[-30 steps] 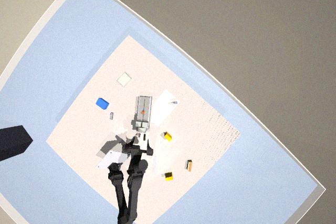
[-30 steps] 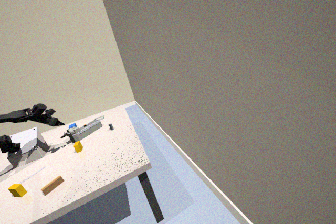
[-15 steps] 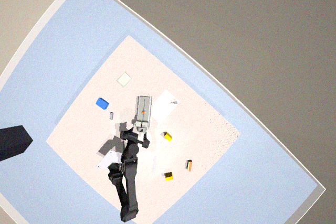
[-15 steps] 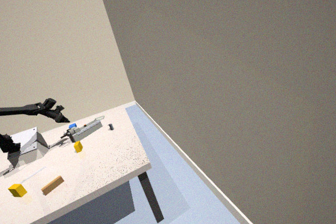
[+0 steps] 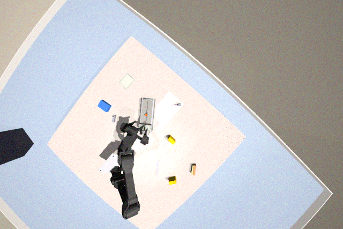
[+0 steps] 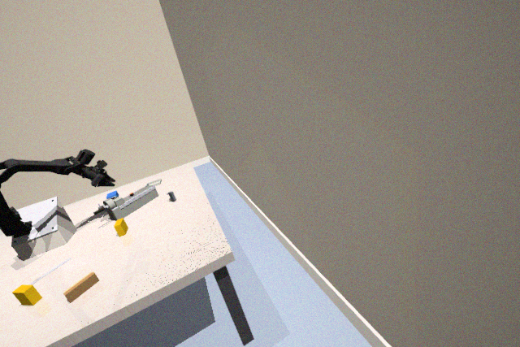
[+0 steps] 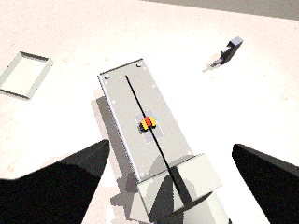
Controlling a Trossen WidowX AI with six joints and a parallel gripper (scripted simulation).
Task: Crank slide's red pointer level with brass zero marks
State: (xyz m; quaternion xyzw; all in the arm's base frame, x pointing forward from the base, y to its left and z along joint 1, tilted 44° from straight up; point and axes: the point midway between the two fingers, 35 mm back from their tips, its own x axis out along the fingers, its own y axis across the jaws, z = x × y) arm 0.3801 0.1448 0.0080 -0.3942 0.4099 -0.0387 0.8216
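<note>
Now: gripper tip 80 mm past the dark brown crank handle, 110 mm to the left of it and 90 mm above it. Also, from my gripper tip: crank: 70 mm behind, 90 mm to the right, 90 mm below; white tray: 100 mm ahead, 350 mm to the left, 180 mm below; red pointer: 40 mm ahead, 30 mm to the left, 100 mm below.
</note>
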